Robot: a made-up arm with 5 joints.
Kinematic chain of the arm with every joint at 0, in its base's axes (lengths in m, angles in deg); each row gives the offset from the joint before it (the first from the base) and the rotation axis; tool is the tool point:
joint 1: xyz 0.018 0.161 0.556 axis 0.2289 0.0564 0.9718
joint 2: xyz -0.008 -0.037 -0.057 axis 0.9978 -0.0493 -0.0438
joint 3: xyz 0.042 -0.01 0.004 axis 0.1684 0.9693 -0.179
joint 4: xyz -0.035 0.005 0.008 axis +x
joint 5: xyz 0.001 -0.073 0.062 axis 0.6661 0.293 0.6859
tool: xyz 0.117 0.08 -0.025
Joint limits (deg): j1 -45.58..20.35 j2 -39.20..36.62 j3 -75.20..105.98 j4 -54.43..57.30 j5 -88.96..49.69
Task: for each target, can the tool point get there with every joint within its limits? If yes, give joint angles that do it. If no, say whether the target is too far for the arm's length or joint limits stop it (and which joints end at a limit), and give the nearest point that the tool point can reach.
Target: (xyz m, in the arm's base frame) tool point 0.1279 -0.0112 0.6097
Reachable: yes | joints -8.84 -29.59 -5.26 28.22 -77.79
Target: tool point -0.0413 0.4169 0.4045
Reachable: no: joint limits stop it (at a limit: joint 1, joint 2, joint 5) | nearest point 0.0250 0.2356 0.4726 | short by 0.205 m
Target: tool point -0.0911 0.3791 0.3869
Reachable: no: joint limits stop it (at a limit: joint 1, joint 2, joint 5) | nearest point 0.0057 0.2230 0.4650 | short by 0.200 m
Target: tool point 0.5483 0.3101 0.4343
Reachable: no: too far | nearest point 0.2583 0.1621 0.4469 | short by 0.326 m
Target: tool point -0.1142 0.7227 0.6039
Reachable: no: too far | nearest point -0.0203 0.2916 0.5696 | short by 0.443 m
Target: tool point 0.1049 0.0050 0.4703
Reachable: yes | joints -22.59 18.69 12.08 44.56 -33.29
